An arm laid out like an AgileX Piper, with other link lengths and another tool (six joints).
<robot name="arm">
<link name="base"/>
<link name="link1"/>
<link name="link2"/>
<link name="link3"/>
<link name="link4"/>
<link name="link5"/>
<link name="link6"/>
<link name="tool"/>
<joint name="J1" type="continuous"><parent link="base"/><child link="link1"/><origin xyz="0 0 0.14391" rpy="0 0 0"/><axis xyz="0 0 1"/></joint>
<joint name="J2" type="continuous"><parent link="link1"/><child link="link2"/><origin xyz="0 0 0" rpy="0 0 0"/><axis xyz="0 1 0"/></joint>
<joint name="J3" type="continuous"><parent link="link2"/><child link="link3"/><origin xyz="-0.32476 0 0.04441" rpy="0 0 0"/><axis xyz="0 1 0"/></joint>
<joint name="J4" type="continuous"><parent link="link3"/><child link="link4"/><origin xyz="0.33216 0 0.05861" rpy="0 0 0"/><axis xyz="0.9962 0 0.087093"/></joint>
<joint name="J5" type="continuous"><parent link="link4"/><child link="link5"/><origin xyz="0 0 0" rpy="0 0 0"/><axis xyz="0 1 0"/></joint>
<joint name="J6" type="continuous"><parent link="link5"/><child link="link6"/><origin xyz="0.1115 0 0.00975" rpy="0 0 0"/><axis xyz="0.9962 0 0.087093"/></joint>
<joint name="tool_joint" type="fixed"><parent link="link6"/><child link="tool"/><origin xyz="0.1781 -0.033 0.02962" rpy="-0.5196 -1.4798 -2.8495"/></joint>
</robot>
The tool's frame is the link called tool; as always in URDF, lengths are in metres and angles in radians. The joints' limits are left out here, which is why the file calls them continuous.
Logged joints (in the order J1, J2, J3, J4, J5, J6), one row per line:
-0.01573, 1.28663, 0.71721, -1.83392, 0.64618, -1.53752
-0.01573, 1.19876, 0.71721, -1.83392, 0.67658, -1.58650
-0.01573, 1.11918, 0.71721, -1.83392, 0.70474, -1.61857
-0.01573, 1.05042, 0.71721, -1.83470, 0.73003, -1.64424
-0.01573, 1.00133, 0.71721, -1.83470, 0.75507, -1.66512
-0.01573, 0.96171, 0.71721, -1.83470, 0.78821, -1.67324
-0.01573, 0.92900, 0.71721, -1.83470, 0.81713, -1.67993
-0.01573, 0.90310, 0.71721, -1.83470, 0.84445, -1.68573
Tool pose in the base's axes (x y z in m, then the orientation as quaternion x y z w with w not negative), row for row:
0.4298, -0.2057, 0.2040, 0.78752, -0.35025, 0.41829, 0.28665
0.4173, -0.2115, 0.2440, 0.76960, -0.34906, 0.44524, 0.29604
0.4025, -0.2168, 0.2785, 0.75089, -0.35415, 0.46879, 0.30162
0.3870, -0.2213, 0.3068, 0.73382, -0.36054, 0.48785, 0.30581
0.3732, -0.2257, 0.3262, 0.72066, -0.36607, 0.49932, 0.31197
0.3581, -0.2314, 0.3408, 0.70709, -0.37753, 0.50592, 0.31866
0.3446, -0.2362, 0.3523, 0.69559, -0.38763, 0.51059, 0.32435
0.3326, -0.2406, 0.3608, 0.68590, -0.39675, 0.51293, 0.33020
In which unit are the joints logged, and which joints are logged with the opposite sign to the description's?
The joints are logged in radians. Opposite sign: J3, J4, J5.
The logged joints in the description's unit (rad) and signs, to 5 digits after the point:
-0.01573, 1.28663, -0.71721, 1.83392, -0.64618, -1.53752
-0.01573, 1.19876, -0.71721, 1.83392, -0.67658, -1.58650
-0.01573, 1.11918, -0.71721, 1.83392, -0.70474, -1.61857
-0.01573, 1.05042, -0.71721, 1.83470, -0.73003, -1.64424
-0.01573, 1.00133, -0.71721, 1.83470, -0.75507, -1.66512
-0.01573, 0.96171, -0.71721, 1.83470, -0.78821, -1.67324
-0.01573, 0.92900, -0.71721, 1.83470, -0.81713, -1.67993
-0.01573, 0.90310, -0.71721, 1.83470, -0.84445, -1.68573

